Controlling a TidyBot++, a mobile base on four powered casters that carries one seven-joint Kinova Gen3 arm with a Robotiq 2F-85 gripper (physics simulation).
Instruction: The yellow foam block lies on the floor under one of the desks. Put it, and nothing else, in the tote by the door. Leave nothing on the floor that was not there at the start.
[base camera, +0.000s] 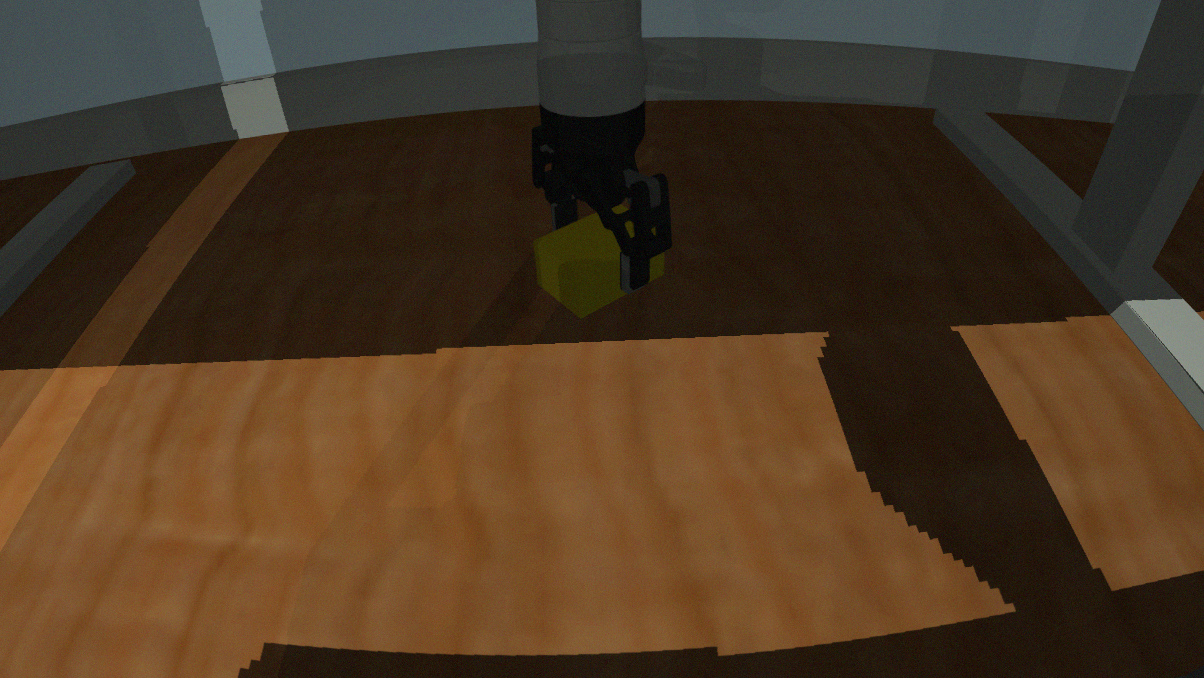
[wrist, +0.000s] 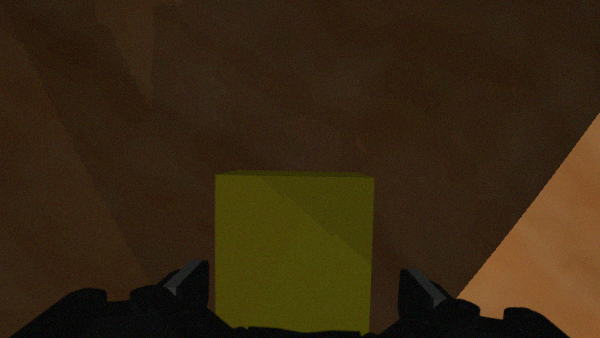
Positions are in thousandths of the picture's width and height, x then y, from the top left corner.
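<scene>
A grey desk (base camera: 922, 353) is in my view, and so is a yellow foam block (base camera: 481, 390). I see the block in the wrist view too (wrist: 484, 729). My gripper (base camera: 497, 386) is visible as well, and the wrist view also shows this gripper (wrist: 506, 848).
</scene>
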